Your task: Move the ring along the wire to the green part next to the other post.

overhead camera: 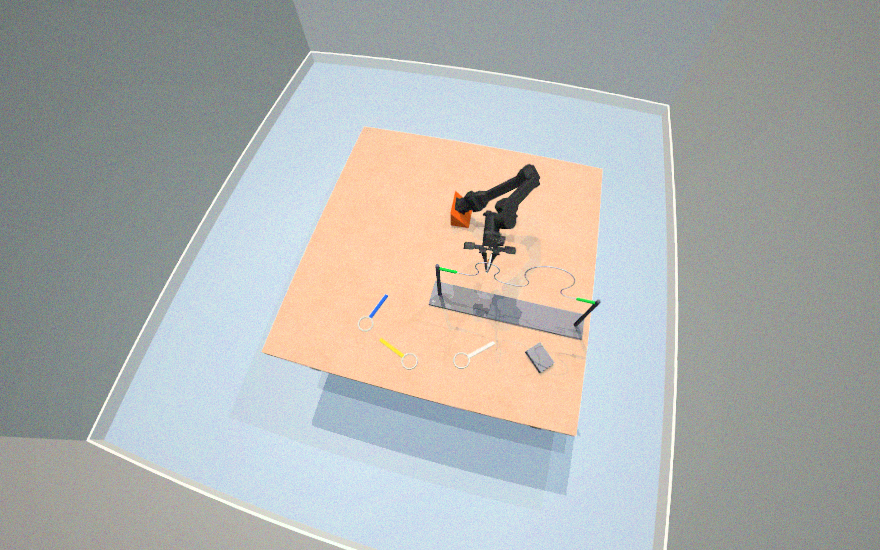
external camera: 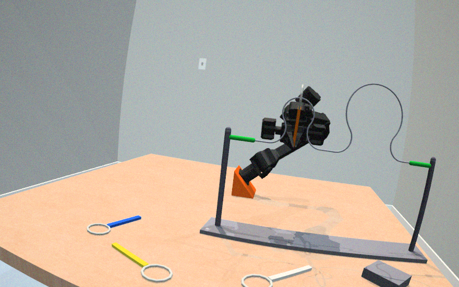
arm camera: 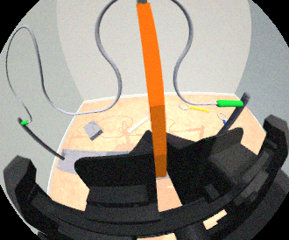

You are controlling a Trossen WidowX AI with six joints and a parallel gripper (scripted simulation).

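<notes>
My gripper tip is now 10 mm short of the orange-handled ring and 100 mm below it. Also, from my gripper tip: yellow-handled ring (280 mm ahead, 310 mm to the right, 250 mm below); then grey block (240 mm ahead, 250 mm to the left, 240 mm below); then white-handled ring (250 mm ahead, 20 mm to the right, 250 mm below).
</notes>
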